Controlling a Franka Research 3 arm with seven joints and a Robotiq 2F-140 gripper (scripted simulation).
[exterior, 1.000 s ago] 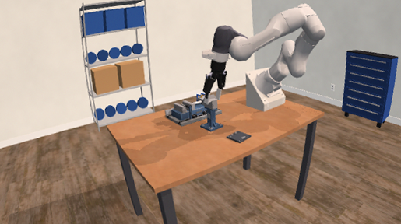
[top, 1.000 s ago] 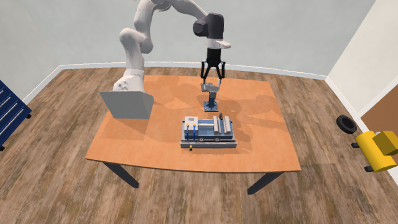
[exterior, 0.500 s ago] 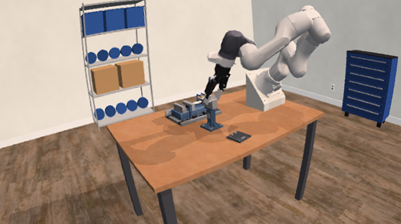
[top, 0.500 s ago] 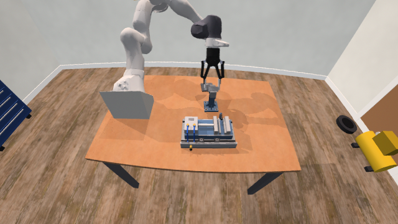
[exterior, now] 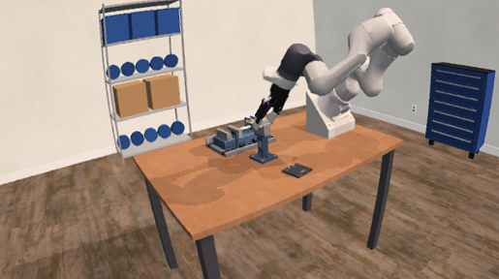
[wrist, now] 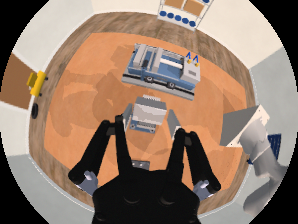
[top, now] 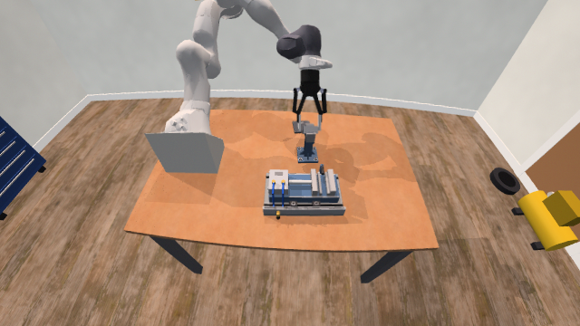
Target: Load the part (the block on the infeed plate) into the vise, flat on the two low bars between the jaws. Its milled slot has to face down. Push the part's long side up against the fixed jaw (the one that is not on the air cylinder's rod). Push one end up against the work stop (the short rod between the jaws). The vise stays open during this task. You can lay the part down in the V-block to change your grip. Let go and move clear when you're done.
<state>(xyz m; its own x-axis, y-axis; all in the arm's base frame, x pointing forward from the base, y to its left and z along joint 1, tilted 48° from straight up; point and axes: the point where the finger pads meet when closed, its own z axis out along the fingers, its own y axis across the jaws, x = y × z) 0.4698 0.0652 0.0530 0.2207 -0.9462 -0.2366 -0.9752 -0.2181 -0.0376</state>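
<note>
The part lies 20 mm to the right of my hand, 20 mm below it and 10 mm ahead of it. The rest, counted from my hand: fixed jaw: 220 mm to the right, 100 mm below, 90 mm ahead; vise: 220 mm to the right, 130 mm below, 10 mm behind; infeed plate: 190 mm to the left, 170 mm below, 30 mm behind.
</note>
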